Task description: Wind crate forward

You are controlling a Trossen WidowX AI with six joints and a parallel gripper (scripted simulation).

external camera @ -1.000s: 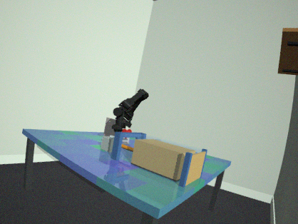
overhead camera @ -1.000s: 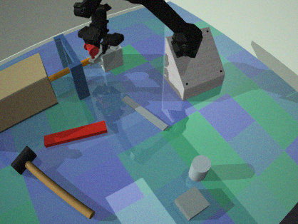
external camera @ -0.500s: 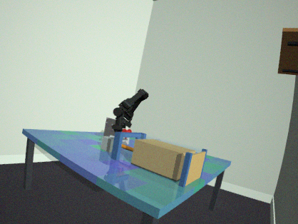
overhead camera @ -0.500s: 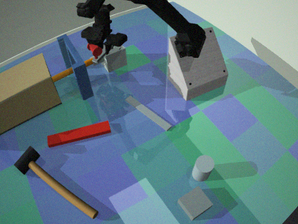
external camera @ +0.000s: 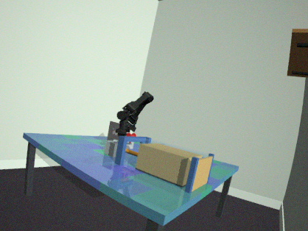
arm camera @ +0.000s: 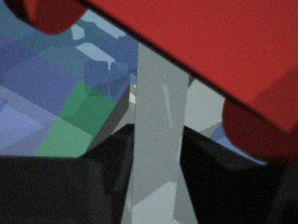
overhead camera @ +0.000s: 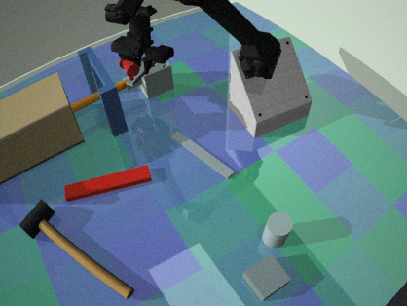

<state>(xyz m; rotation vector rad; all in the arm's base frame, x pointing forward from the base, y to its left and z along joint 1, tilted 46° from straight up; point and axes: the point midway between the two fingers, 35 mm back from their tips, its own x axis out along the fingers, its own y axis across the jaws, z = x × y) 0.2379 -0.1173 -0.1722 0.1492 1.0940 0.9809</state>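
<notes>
Now: the crank handle 20 mm above my gripper tip, 10 mm to the left of it and 10 mm ahead of it. Round my gripper tip: grey flat bar: 290 mm to the left, 90 mm below, 40 mm behind; then red knob: 50 mm above, 40 mm ahead, 30 mm to the left; then grey winch: 60 mm below, 50 mm behind, 40 mm to the right.
</notes>
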